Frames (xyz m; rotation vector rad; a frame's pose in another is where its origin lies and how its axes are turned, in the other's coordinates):
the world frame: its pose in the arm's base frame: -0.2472 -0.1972 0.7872 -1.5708 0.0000 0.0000
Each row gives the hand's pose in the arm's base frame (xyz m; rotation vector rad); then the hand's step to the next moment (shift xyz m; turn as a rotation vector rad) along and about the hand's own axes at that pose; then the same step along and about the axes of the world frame.
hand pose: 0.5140 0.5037 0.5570 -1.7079 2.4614 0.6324
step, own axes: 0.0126 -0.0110 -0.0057 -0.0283 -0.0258 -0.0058
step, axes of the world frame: 0.0062 0.0017 -0.0164 0.0351 -0.0062 0.0151
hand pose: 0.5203 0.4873 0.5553 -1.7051 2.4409 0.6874
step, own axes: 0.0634 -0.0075 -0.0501 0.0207 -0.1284 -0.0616
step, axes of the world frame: -0.0078 -0.0223 -0.0776 0.1202 -0.0086 -0.0787
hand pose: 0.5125 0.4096 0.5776 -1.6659 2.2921 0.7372
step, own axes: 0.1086 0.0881 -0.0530 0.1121 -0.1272 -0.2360
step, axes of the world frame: -0.1127 -0.0201 -0.0962 0.1087 -0.1165 -0.2430
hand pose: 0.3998 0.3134 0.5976 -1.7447 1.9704 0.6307
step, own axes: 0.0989 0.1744 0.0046 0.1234 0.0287 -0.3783
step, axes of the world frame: -0.1844 0.0534 -0.0579 -0.0504 -0.2321 -0.3206
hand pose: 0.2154 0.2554 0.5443 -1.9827 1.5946 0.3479
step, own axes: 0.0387 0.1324 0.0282 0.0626 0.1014 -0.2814
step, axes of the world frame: -0.1125 0.0782 -0.0324 -0.1215 -0.1669 -0.2253
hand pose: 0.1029 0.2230 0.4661 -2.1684 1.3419 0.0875
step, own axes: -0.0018 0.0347 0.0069 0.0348 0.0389 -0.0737
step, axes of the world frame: -0.0283 0.0204 -0.0063 -0.0331 -0.0319 -0.0777
